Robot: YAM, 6 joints.
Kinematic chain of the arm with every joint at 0, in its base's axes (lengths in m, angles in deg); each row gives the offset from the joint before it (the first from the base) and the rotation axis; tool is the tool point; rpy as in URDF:
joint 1: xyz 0 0 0.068 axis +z
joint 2: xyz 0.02 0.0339 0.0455 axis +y
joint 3: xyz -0.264 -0.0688 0 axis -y
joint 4: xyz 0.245 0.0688 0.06 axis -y
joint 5: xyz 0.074 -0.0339 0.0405 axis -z
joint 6: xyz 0.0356 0 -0.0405 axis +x
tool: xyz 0 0 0 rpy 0 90 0
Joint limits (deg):
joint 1: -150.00..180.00
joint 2: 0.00..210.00
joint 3: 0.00..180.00
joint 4: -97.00..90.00
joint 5: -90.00..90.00
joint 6: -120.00..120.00
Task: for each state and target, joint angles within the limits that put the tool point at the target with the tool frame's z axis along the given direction. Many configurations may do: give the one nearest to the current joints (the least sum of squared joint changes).
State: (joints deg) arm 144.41 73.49 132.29 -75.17 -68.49 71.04
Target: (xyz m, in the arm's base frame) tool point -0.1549 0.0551 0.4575 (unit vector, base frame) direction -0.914 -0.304 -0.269
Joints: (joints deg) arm 151.69 56.88 82.60 -47.88 -44.51 71.04
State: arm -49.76 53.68 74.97 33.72 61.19 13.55
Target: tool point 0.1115 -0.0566 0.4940 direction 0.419 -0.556 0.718
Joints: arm -20.86 44.30 57.25 37.67 21.73 13.55
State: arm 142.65 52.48 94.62 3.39 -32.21 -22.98
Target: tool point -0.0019 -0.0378 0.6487 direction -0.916 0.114 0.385
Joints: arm 126.26 61.02 138.90 -46.60 -42.15 -22.98
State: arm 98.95 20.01 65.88 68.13 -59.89 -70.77
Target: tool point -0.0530 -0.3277 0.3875 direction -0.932 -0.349 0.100
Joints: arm 86.40 0.12 76.36 89.94 -65.24 -70.77
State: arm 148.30 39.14 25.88 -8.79 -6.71 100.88
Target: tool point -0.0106 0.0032 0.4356 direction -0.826 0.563 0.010
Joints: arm 138.16 22.63 69.31 -46.11 -7.57 100.88
